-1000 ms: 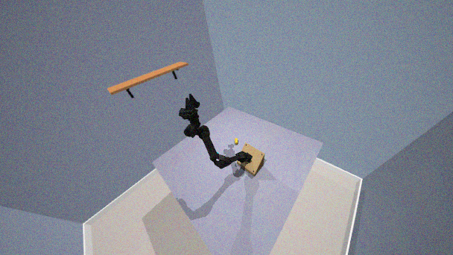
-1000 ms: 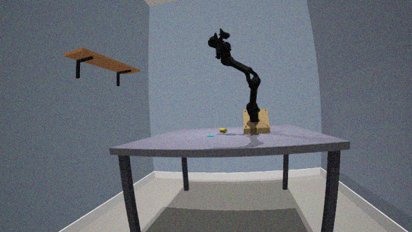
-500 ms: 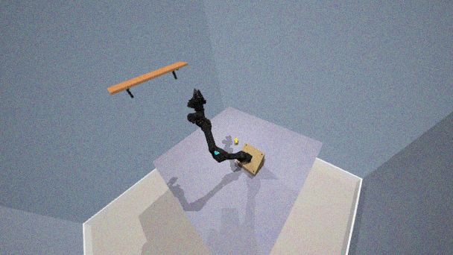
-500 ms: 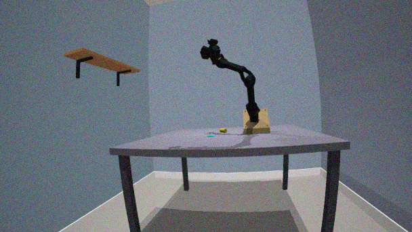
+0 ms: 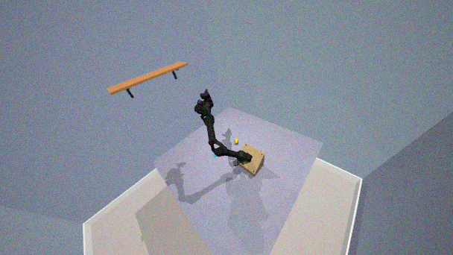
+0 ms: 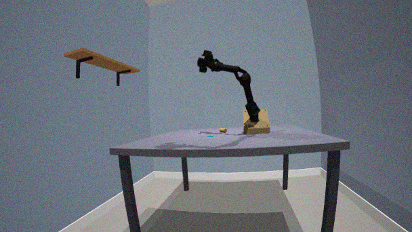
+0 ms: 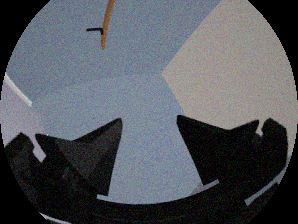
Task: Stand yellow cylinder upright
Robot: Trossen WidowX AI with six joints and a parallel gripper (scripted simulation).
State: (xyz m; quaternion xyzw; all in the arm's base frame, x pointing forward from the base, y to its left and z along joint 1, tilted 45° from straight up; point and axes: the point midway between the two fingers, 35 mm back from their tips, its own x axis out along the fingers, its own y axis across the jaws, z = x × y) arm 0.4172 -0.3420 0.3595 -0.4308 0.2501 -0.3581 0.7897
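Now: gripper tip 14 cm past the yellow cylinder, 11 cm to the left of it and 63 cm above it. Round my gripper tip: cyan circle: 9 cm behind, 15 cm to the left, 64 cm below.
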